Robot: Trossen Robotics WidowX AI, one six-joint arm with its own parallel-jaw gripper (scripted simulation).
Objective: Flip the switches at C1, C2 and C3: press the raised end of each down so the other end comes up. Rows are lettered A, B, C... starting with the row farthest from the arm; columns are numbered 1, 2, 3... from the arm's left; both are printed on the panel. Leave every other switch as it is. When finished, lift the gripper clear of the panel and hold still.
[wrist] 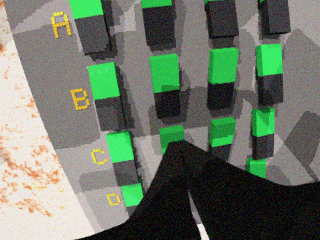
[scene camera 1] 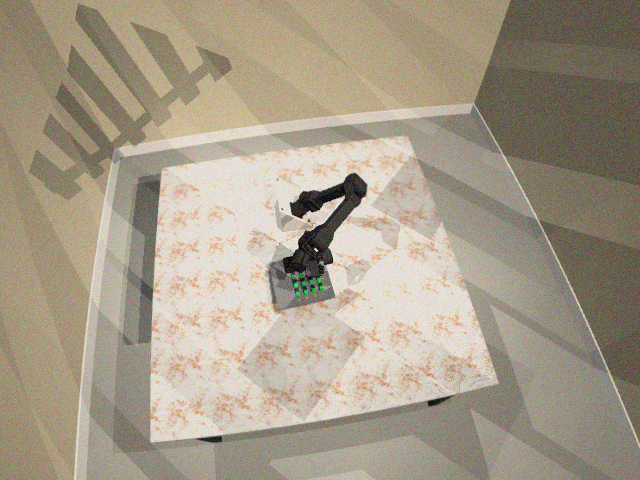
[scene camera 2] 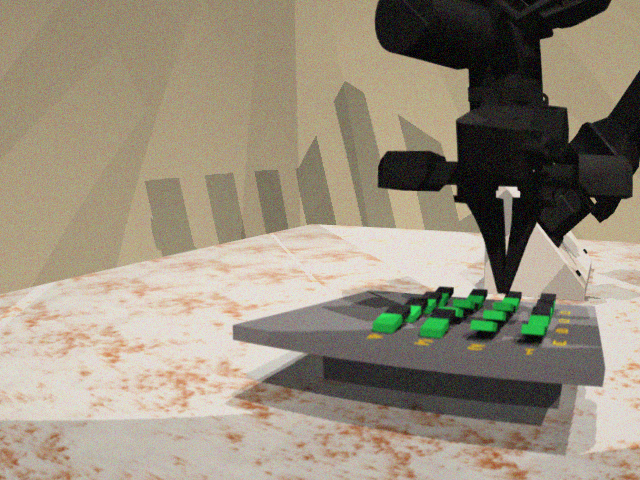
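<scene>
My gripper shut, holding nothing; visible in the wrist view too. A switch C1 and a switch C3 also visible.
</scene>
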